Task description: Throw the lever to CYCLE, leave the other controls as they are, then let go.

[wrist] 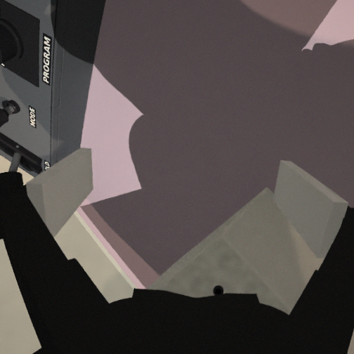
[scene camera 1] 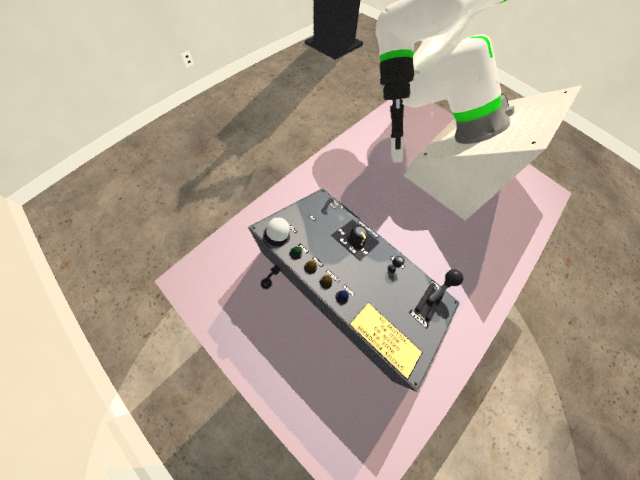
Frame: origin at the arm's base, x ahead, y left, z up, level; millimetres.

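Seen in the pictures: gripper, fingertip midpoint: (scene camera 1: 396, 159); arm's base, origin of the base link: (scene camera 1: 481, 131).
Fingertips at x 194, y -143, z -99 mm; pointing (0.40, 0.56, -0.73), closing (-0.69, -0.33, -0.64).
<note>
Pixels of each thing's top centre, then the offset from my fingertips to it. "spot": a spot on its surface instead. Level surfaces: height alone.
- lever, middle of its top: (scene camera 1: 445, 289) dx +265, dy +328, dz +46 mm
- grey control panel, its level: dz +13 mm
- CYCLE label, surface spot: (scene camera 1: 419, 318) spot: dx +349, dy +330, dz +15 mm
- selector knob, middle of its top: (scene camera 1: 360, 230) dx +287, dy +88, dz +30 mm
- small mode toggle, middle of its top: (scene camera 1: 398, 261) dx +288, dy +208, dz +38 mm
- white dome, surface spot: (scene camera 1: 277, 229) spot: dx +448, dy -30, dz +97 mm
- yellow label, surface spot: (scene camera 1: 387, 341) spot: dx +448, dy +300, dz +53 mm
- key-like part, surface spot: (scene camera 1: 266, 282) spot: dx +537, dy -11, dz -79 mm
The lever (scene camera 1: 440, 293) (wrist: 16, 162) has a black ball knob and stands in a dark slot at the right end of the grey control panel (scene camera 1: 379, 281) (wrist: 70, 100). Its ball is on the side away from the CYCLE label (scene camera 1: 419, 318), toward the robot. In the wrist view the lever is partly hidden by my left finger. My gripper (scene camera 1: 397, 153) (wrist: 184, 174) is open and empty, pointing down beyond the panel's robot-side edge, apart from the lever and the panel.
The panel also bears a selector knob (scene camera 1: 357, 236) (wrist: 7, 42), a small mode toggle (scene camera 1: 397, 261) (wrist: 10, 107), a white dome (scene camera 1: 277, 229), several coloured buttons and a yellow label (scene camera 1: 387, 341). A key-like part (scene camera 1: 266, 282) sticks out at its side. The robot's pale mount (scene camera 1: 465, 175) (wrist: 235, 260) stands near the gripper.
</note>
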